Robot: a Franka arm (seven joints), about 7 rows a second.
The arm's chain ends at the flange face. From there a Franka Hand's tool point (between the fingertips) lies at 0.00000 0.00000 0.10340 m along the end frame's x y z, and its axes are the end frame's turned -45 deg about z.
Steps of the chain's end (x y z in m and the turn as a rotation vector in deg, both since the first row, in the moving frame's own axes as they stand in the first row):
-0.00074 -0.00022 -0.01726 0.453 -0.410 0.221
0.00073 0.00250 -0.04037 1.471 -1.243 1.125
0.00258 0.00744 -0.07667 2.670 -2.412 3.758
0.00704 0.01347 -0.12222 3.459 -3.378 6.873
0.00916 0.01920 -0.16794 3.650 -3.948 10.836
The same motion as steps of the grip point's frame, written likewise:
-0.00031 -0.00178 -0.01727 0.610 0.030 0.221
-0.00093 -0.00118 -0.04043 1.919 0.161 1.125
-0.00290 0.00062 -0.07687 3.594 0.182 3.758
-0.00392 0.00582 -0.12259 4.834 0.057 6.873
-0.00656 0.01039 -0.16839 5.373 -0.211 10.836

